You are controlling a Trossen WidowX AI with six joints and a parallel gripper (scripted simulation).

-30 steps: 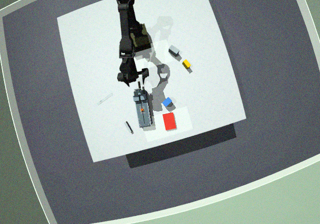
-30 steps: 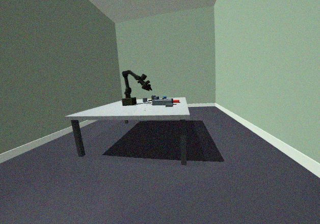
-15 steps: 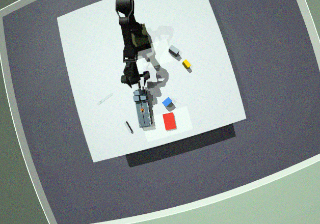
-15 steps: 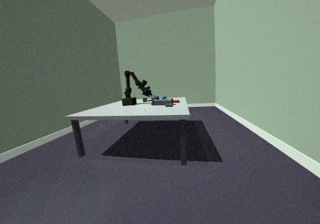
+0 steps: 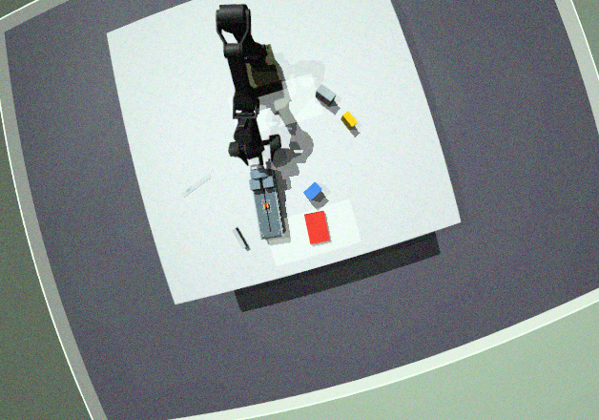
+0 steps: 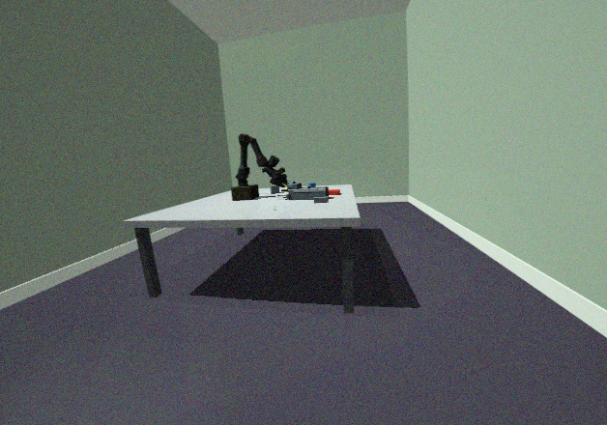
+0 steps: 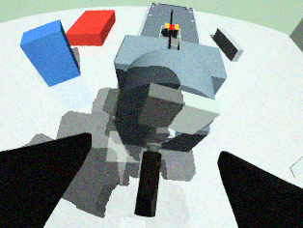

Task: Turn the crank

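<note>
Right now my gripper tip is 30 mm above the crank handle, 20 mm past it and 10 mm to the right of it. The rest, counted from my gripper tip: red pointer 150 mm ahead, 40 mm to the right, 10 mm below; blue block 170 mm ahead, 140 mm to the left, 40 mm below; pale strip 300 mm to the right, 90 mm below, 40 mm behind.
</note>
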